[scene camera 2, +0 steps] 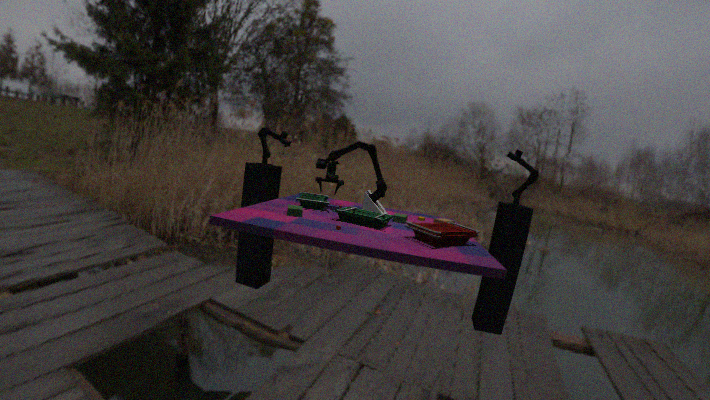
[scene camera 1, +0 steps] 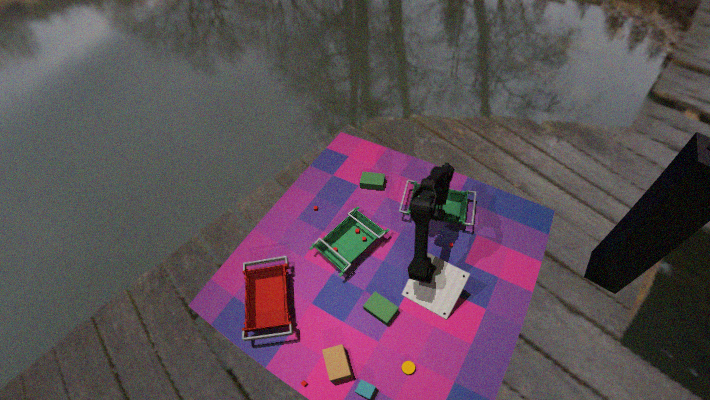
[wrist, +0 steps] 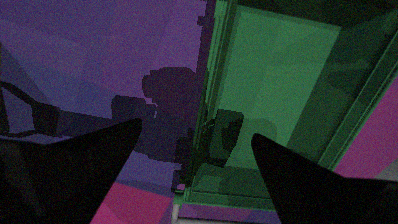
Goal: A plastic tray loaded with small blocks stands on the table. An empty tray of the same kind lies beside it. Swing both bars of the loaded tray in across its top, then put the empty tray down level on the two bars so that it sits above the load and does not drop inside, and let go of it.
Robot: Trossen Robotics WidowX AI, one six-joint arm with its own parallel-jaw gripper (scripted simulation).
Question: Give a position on a tan block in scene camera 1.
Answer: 335, 358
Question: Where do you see a green tray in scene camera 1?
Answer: At 455, 209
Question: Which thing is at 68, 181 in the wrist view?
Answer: My gripper.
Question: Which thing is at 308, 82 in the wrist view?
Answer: A green tray.
